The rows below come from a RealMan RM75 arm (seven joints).
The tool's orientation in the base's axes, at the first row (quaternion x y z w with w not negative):
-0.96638, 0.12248, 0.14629, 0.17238
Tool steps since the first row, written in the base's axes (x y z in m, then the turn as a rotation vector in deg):
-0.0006, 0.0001, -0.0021, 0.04, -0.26, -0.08
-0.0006, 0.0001, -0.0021, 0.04, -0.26, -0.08
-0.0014, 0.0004, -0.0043, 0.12, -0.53, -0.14
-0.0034, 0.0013, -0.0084, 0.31, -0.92, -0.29
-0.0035, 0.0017, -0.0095, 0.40, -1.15, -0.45
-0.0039, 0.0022, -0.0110, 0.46, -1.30, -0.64
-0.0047, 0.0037, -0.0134, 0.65, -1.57, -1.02
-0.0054, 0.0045, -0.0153, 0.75, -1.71, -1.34
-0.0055, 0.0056, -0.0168, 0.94, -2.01, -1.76
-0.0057, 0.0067, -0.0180, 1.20, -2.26, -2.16
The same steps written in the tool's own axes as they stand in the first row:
0.0001, 0.0007, 0.0021, 0.11, 0.25, -0.03
0.0001, 0.0007, 0.0021, 0.11, 0.25, -0.03
0.0000, 0.0013, 0.0043, 0.26, 0.49, -0.10
-0.0007, 0.0023, 0.0088, 0.55, 0.83, -0.15
-0.0005, 0.0023, 0.0100, 0.73, 1.07, -0.12
-0.0005, 0.0024, 0.0116, 0.88, 1.24, -0.02
-0.0007, 0.0020, 0.0145, 1.23, 1.55, 0.18
-0.0009, 0.0020, 0.0167, 1.45, 1.74, 0.39
-0.0007, 0.0015, 0.0185, 1.82, 2.08, 0.61
-0.0007, 0.0009, 0.0200, 2.24, 2.36, 0.82

